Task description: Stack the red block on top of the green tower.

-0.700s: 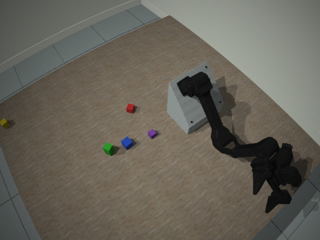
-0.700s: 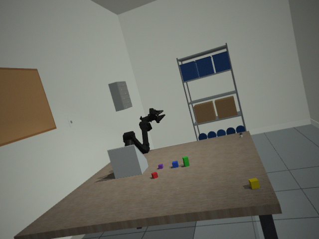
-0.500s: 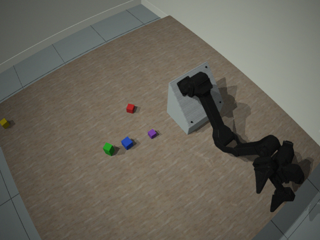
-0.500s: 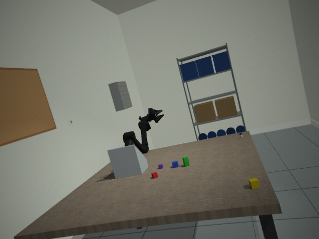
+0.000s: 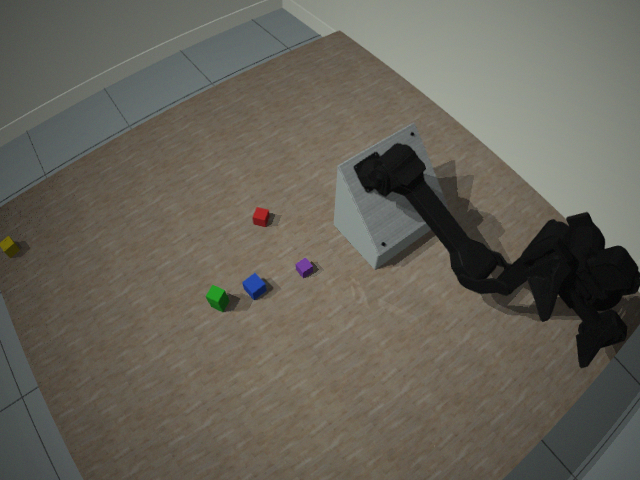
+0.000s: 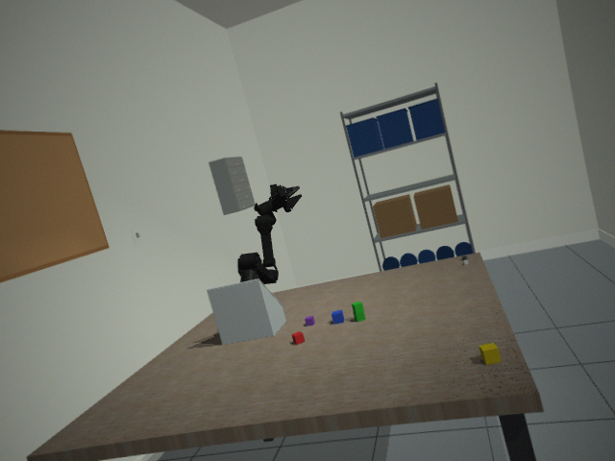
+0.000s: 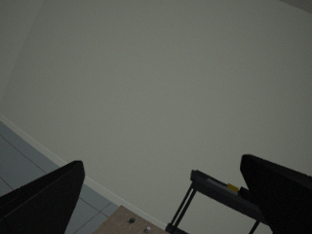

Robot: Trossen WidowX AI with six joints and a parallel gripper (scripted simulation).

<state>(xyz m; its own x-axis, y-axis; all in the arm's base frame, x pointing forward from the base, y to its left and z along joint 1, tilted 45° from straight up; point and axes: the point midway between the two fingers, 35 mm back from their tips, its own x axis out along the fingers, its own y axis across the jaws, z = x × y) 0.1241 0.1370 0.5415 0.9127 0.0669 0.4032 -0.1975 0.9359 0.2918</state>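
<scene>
The small red block is 20 mm ahead of my gripper tip, 650 mm to the right of it and 460 mm below it. Round my gripper tip: yellow block 600 mm ahead, 1000 mm to the right, 460 mm below; blue block 140 mm ahead, 510 mm to the right, 460 mm below; purple block 30 mm ahead, 480 mm to the right, 460 mm below.
</scene>
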